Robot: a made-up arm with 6 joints. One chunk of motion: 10 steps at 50 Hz.
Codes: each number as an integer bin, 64 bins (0 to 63) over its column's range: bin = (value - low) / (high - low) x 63, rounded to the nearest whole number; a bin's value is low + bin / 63 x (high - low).
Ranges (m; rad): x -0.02..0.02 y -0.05..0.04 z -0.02..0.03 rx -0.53..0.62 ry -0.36..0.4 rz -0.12..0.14
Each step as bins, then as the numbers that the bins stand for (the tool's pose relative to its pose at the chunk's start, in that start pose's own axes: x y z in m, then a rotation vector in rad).
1 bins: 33 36 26 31 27 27
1 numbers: 0.0010 0.0014 0.0006 0.0359 -0.0343 -0.0086
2 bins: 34 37 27 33 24 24
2 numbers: 0.0016 0.0029 0.0014 0.0724 -0.0705 -0.0210
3 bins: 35 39 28 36 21 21
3 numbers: 0.0022 0.0057 0.0022 0.1271 -0.1067 -0.0333
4 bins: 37 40 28 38 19 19
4 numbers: 0.0035 0.0071 0.0022 0.1637 -0.1308 -0.0416
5 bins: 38 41 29 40 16 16
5 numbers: 0.0041 0.0086 0.0030 0.2002 -0.1670 -0.0540
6 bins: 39 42 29 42 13 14
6 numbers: 0.0048 0.0100 0.0030 0.2367 -0.2032 -0.0622
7 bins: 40 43 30 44 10 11
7 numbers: 0.0054 0.0114 0.0038 0.2732 -0.2394 -0.0746
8 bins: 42 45 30 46 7 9
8 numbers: 0.0067 0.0143 0.0038 0.3097 -0.2756 -0.0829
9 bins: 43 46 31 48 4 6
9 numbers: 0.0073 0.0157 0.0046 0.3462 -0.3117 -0.0952
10 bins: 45 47 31 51 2 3
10 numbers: 0.0086 0.0171 0.0046 0.4010 -0.3359 -0.1076
